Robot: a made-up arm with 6 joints. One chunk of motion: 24 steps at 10 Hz.
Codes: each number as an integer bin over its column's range. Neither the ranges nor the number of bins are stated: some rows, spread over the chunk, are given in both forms.
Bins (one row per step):
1: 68 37 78 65 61 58
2: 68 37 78 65 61 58
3: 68 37 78 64 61 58
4: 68 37 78 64 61 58
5: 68 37 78 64 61 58
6: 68 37 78 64 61 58
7: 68 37 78 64 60 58
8: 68 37 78 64 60 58
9: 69 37 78 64 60 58
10: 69 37 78 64 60 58
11: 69 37 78 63 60 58
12: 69 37 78 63 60 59
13: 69 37 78 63 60 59
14: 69 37 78 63 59 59
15: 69 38 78 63 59 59
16: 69 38 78 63 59 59
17: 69 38 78 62 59 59
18: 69 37 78 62 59 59
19: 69 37 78 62 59 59
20: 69 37 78 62 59 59
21: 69 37 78 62 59 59
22: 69 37 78 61 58 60
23: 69 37 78 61 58 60
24: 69 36 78 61 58 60
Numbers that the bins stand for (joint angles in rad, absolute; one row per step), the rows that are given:
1: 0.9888 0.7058 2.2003 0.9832 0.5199 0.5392
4: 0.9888 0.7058 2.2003 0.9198 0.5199 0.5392
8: 0.9888 0.7058 2.2003 0.9198 0.4812 0.5392
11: 1.0482 0.7058 2.2003 0.8564 0.4812 0.5392
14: 1.0482 0.7058 2.2003 0.8564 0.4425 0.6026
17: 1.0482 0.7297 2.2003 0.7929 0.4425 0.6026
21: 1.0482 0.7058 2.2003 0.7929 0.4425 0.6026
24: 1.0482 0.6818 2.2003 0.7295 0.4038 0.6661
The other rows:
2: 0.9888 0.7058 2.2003 0.9832 0.5199 0.5392
3: 0.9888 0.7058 2.2003 0.9198 0.5199 0.5392
5: 0.9888 0.7058 2.2003 0.9198 0.5199 0.5392
6: 0.9888 0.7058 2.2003 0.9198 0.5199 0.5392
7: 0.9888 0.7058 2.2003 0.9198 0.4812 0.5392
9: 1.0482 0.7058 2.2003 0.9198 0.4812 0.5392
10: 1.0482 0.7058 2.2003 0.9198 0.4812 0.5392
12: 1.0482 0.7058 2.2003 0.8564 0.4812 0.6026
13: 1.0482 0.7058 2.2003 0.8564 0.4812 0.6026
15: 1.0482 0.7297 2.2003 0.8564 0.4425 0.6026
16: 1.0482 0.7297 2.2003 0.8564 0.4425 0.6026
18: 1.0482 0.7058 2.2003 0.7929 0.4425 0.6026
19: 1.0482 0.7058 2.2003 0.7929 0.4425 0.6026
20: 1.0482 0.7058 2.2003 0.7929 0.4425 0.6026
22: 1.0482 0.7058 2.2003 0.7295 0.4038 0.6661
23: 1.0482 0.7058 2.2003 0.7295 0.4038 0.6661

